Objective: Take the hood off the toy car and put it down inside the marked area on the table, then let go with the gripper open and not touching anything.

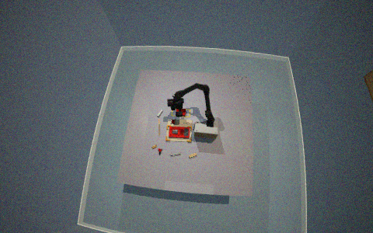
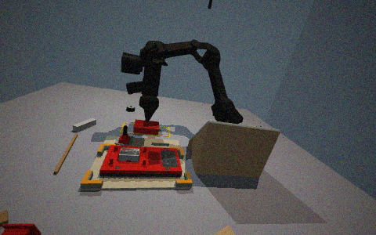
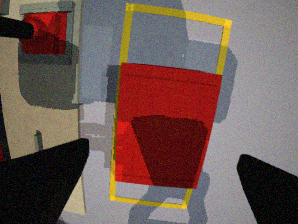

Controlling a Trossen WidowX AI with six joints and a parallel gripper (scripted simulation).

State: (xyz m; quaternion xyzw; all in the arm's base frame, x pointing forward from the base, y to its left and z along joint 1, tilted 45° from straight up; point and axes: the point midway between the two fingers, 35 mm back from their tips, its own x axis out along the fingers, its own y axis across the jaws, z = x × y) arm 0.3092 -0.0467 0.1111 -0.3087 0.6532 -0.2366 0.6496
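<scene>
My gripper tip is now 40 mm above the hood. The rest, counted from my gripper tip: wooden stick: 190 mm to the left, 190 mm ahead, 50 mm below.
</scene>
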